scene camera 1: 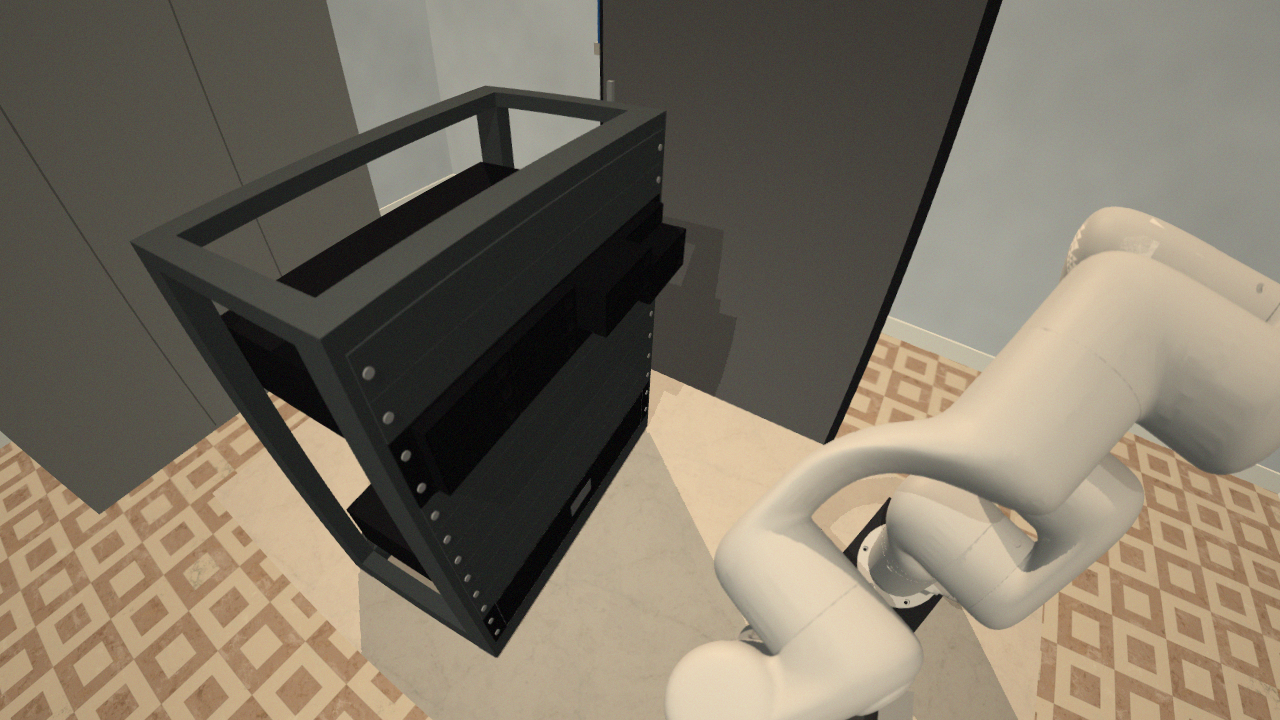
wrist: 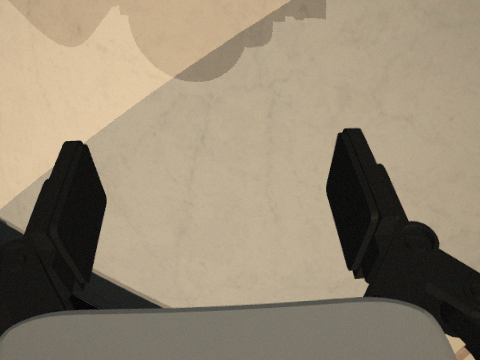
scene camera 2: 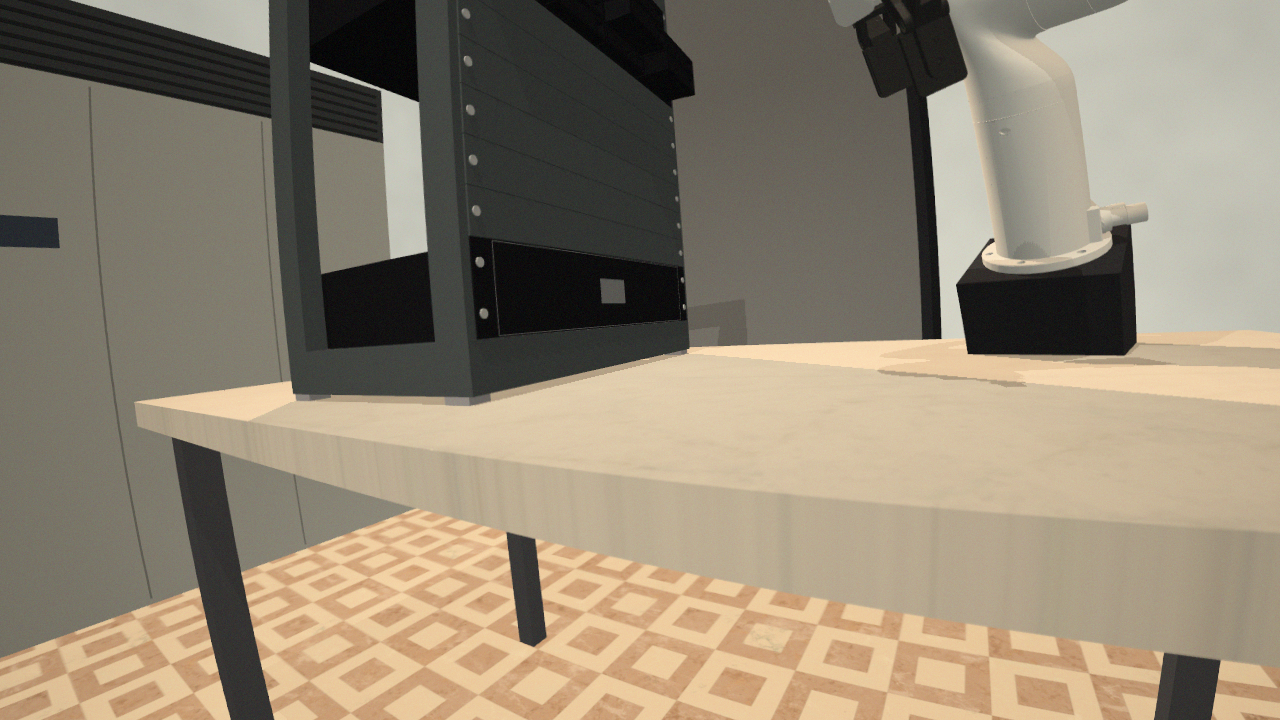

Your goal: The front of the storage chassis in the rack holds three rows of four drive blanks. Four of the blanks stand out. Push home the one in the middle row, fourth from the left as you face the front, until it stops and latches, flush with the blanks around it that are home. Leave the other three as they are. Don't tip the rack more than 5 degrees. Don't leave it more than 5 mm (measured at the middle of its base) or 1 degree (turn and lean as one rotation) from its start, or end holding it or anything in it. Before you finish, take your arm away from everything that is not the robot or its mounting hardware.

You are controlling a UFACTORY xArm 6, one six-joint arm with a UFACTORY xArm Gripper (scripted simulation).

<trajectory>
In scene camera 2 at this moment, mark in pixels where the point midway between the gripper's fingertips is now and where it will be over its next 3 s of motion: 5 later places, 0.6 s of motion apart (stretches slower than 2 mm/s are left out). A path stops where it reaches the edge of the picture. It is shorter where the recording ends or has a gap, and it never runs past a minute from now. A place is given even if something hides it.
My gripper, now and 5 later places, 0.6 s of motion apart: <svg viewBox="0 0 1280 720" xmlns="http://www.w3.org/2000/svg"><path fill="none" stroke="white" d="M919 89L890 87L785 125L702 150L712 136L717 120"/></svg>
</trajectory>
